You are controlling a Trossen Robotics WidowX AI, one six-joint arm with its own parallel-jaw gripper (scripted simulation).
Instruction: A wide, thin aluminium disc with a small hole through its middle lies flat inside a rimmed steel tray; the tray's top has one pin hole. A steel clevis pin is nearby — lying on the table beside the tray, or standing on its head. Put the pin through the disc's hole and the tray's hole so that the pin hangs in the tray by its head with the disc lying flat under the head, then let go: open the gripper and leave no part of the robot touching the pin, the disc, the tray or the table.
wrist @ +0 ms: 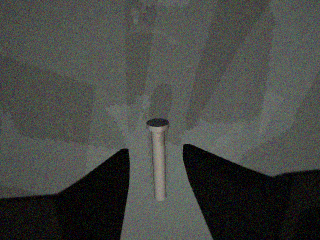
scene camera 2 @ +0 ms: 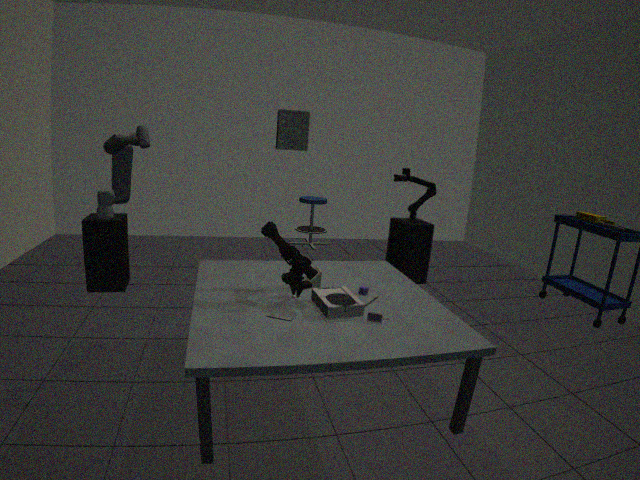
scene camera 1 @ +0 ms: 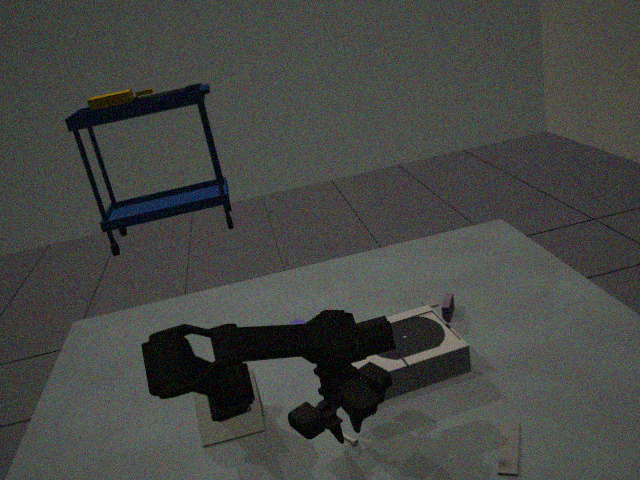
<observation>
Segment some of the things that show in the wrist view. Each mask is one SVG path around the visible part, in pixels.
The gripper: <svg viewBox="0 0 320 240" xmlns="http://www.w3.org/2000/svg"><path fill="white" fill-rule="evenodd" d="M128 148L120 149L62 192L0 199L0 240L120 240L129 190L130 159ZM183 145L183 161L188 180L213 240L320 240L320 169L295 171L270 177L194 145Z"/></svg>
A steel clevis pin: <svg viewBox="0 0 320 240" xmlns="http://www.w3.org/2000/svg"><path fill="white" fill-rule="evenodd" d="M157 118L147 121L146 127L147 130L151 131L154 196L157 201L163 201L166 199L165 131L169 129L169 121Z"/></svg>
</observation>
